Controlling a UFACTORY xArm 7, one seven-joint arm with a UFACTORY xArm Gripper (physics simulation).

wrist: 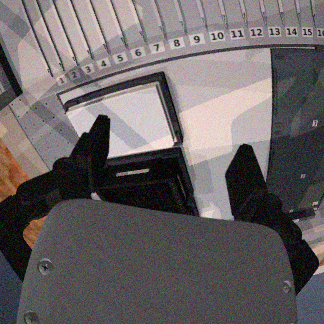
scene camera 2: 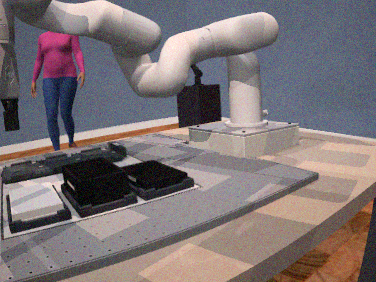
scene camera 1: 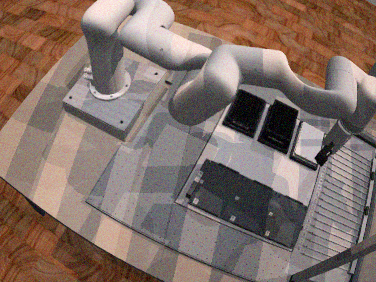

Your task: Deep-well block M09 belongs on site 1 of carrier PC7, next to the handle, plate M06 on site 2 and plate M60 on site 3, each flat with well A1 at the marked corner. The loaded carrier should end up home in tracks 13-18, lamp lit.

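Frame: origin at the arm's base, x ahead, y left, z up, level; centimetres.
Seen in the pictures: gripper, between the fingertips: [wrist: 172, 145] [scene camera 2: 2, 133] [scene camera 1: 327, 152]; arm's base, origin of its link: [scene camera 2: 246, 124] [scene camera 1: 109, 84].
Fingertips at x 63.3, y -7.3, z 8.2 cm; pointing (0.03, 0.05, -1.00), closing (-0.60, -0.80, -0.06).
Pixels of each thing's top centre, then the offset from my fingertips to it. Level surfaces: height alone.
- dark carrier, centre of its top: [wrist: 312, 162] [scene camera 1: 254, 202] [scene camera 2: 60, 154] dx -16.2, dy -14.7, dz -9.7 cm
- tall black block, centre of its top: [wrist: 139, 201] [scene camera 2: 91, 168] [scene camera 1: 283, 119] dx -12.7, dy +11.6, dz -7.4 cm
- lower black plate, centre of its top: [scene camera 2: 149, 170] [scene camera 1: 247, 108] dx -23.7, dy +13.5, dz -10.1 cm
- white plate, centre of its top: [wrist: 117, 128] [scene camera 2: 32, 196] [scene camera 1: 310, 142] dx -1.9, dy +9.2, dz -10.1 cm
- numbered track deck, height of its surface: dz -12.7 cm
The dark carrier [scene camera 1: 252, 202] [wrist: 295, 90] lies flat on the pale board, its handle [scene camera 1: 191, 191] [wrist: 302, 214] at the end away from the tracks; its sites carry no plates. A tall black block [scene camera 1: 278, 125] [scene camera 2: 95, 181] [wrist: 142, 194] sits in a black holder between a lower black plate [scene camera 1: 245, 111] [scene camera 2: 156, 174] and a white plate [scene camera 1: 309, 142] [scene camera 2: 36, 201] [wrist: 125, 120], each in its own holder. Their names are unreadable. My gripper [scene camera 1: 325, 154] [scene camera 2: 11, 120] [wrist: 172, 145] is open and empty, high above the deck near the white plate. No lamp can be made out.
The numbered track deck [scene camera 1: 340, 190] [wrist: 145, 20] runs beyond the white plate and the carrier's far end. A grey bar [scene camera 1: 335, 262] crosses the front right corner in scene camera 1. A person in pink [scene camera 2: 60, 60] and a black box [scene camera 2: 199, 105] stand beyond the table.
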